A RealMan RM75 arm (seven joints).
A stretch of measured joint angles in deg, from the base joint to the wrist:
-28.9, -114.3, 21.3, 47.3, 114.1, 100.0, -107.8
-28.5, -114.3, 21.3, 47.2, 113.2, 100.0, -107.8
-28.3, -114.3, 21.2, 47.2, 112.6, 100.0, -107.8
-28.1, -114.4, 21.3, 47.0, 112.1, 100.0, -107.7
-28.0, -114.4, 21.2, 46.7, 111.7, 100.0, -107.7
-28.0, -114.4, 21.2, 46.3, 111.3, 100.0, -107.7
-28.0, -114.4, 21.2, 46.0, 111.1, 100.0, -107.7
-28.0, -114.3, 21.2, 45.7, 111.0, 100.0, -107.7
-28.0, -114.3, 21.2, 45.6, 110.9, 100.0, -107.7
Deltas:
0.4, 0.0, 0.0, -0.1, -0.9, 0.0, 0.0
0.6, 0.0, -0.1, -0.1, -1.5, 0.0, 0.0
0.8, -0.1, 0.0, -0.3, -2.0, 0.0, 0.1
0.9, -0.1, -0.1, -0.6, -2.4, 0.0, 0.1
0.9, -0.1, -0.1, -1.0, -2.8, 0.0, 0.1
0.9, -0.1, -0.1, -1.3, -3.0, 0.0, 0.1
0.9, 0.0, -0.1, -1.6, -3.1, 0.0, 0.1
0.9, 0.0, -0.1, -1.7, -3.2, 0.0, 0.1

